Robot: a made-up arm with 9 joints. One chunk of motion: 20 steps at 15 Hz.
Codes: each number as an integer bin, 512 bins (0 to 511) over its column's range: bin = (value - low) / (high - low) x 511, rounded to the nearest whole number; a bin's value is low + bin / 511 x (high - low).
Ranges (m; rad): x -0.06..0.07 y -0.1..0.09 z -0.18..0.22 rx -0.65..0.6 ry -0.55..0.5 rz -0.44..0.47
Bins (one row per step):
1: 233 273 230 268 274 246
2: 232 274 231 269 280 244
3: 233 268 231 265 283 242
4: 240 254 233 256 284 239
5: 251 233 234 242 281 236
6: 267 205 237 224 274 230
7: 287 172 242 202 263 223
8: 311 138 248 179 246 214
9: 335 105 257 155 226 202
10: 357 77 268 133 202 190
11: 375 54 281 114 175 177
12: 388 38 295 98 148 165
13: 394 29 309 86 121 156
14: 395 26 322 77 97 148
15: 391 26 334 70 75 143
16: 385 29 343 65 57 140
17: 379 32 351 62 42 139
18: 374 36 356 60 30 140
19: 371 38 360 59 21 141
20: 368 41 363 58 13 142
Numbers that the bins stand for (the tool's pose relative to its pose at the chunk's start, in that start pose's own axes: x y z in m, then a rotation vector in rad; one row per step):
1: -0.0007 0.0015 0.0000 0.0056 0.0130 -0.0019
2: -0.0010 0.0019 0.0008 0.0080 0.0253 -0.0055
3: -0.0007 -0.0004 0.0008 -0.0018 0.0315 -0.0090
4: 0.0011 -0.0056 0.0024 -0.0238 0.0336 -0.0144
5: 0.0039 -0.0134 0.0032 -0.0580 0.0274 -0.0197
6: 0.0079 -0.0238 0.0055 -0.1021 0.0130 -0.0304
7: 0.0130 -0.0360 0.0094 -0.1559 -0.0096 -0.0429
8: 0.0191 -0.0487 0.0141 -0.2121 -0.0445 -0.0589
9: 0.0252 -0.0610 0.0212 -0.2708 -0.0856 -0.0803
10: 0.0308 -0.0714 0.0298 -0.3247 -0.1349 -0.1016
11: 0.0354 -0.0799 0.0400 -0.3711 -0.1904 -0.1248
12: 0.0387 -0.0859 0.0509 -0.4103 -0.2459 -0.1462
13: 0.0402 -0.0892 0.0619 -0.4396 -0.3014 -0.1622
14: 0.0405 -0.0903 0.0721 -0.4616 -0.3507 -0.1764
15: 0.0395 -0.0903 0.0814 -0.4788 -0.3959 -0.1853
16: 0.0379 -0.0892 0.0885 -0.4910 -0.4329 -0.1907
17: 0.0364 -0.0881 0.0948 -0.4983 -0.4637 -0.1925
18: 0.0351 -0.0866 0.0987 -0.5032 -0.4884 -0.1907
19: 0.0344 -0.0859 0.1018 -0.5057 -0.5068 -0.1889
20: 0.0336 -0.0848 0.1041 -0.5081 -0.5233 -0.1871

